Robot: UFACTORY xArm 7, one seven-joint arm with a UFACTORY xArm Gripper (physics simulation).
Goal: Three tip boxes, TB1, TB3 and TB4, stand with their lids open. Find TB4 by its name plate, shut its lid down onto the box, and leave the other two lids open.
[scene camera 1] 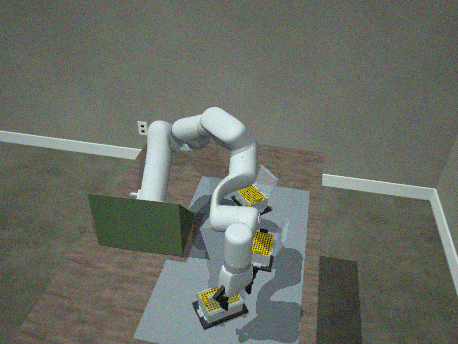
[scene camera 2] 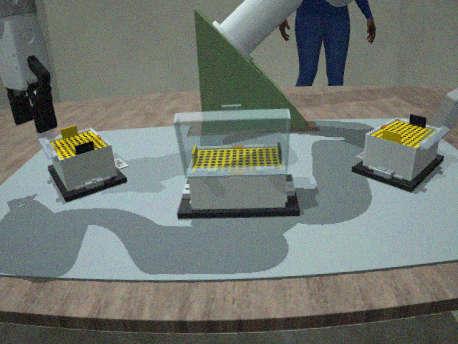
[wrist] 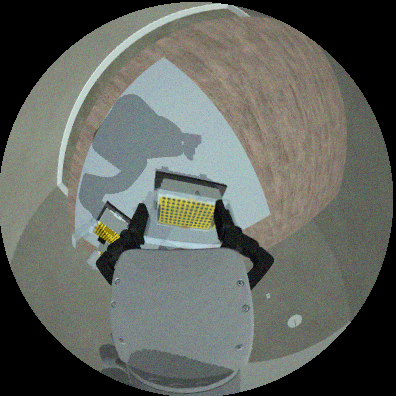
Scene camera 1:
gripper: 235,299
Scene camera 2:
gripper: 35,126
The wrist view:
gripper: 179,209
mat: 162,121
